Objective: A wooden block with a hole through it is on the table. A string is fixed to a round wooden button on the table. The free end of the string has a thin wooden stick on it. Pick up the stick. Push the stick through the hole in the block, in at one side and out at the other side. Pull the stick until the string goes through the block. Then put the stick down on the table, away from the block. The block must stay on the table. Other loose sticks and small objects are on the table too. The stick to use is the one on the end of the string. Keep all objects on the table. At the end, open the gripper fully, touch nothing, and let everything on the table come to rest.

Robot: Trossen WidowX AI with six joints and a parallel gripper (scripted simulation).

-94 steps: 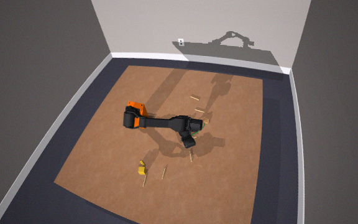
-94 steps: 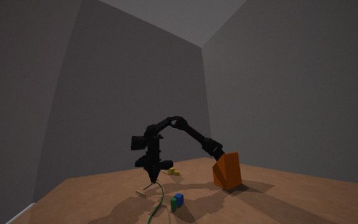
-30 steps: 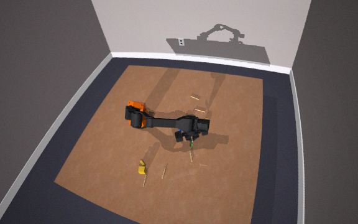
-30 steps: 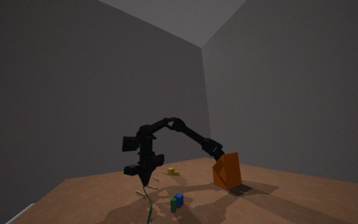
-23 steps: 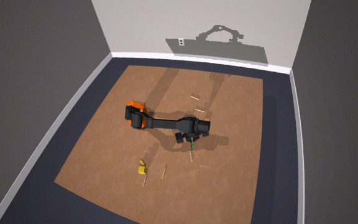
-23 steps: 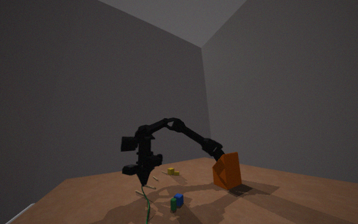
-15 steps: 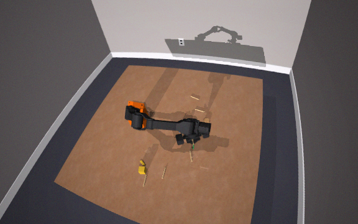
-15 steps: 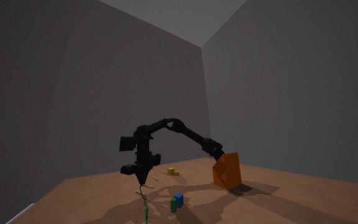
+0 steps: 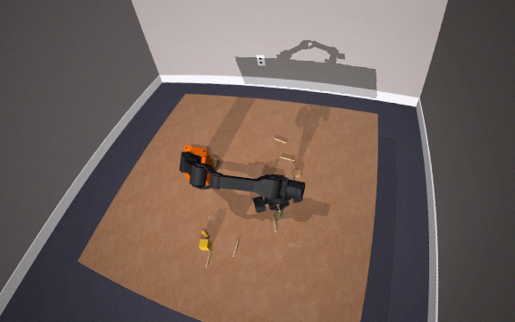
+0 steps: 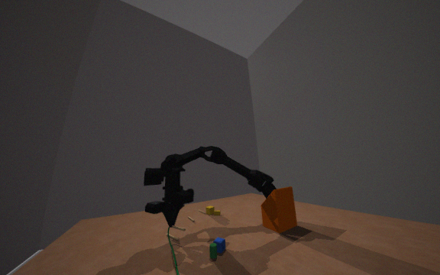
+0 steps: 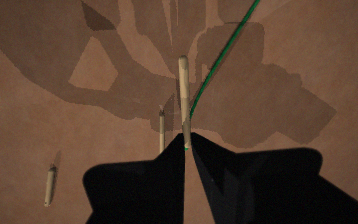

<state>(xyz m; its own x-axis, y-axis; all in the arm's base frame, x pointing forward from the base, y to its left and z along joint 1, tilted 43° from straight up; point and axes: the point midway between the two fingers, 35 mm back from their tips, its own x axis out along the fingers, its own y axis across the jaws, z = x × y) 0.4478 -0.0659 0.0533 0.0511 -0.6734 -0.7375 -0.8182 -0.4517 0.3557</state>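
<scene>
Now: the blue block 14 cm behind my gripper tip, 12 cm to the left of it and 4 cm below it. From my gripper tip the other things lie so: round wooden button 24 cm to the left, 5 cm below; green cylinder 14 cm to the left, 11 cm behind, 4 cm below; thin stick 1 cm to the left, 1 cm behind.
</scene>
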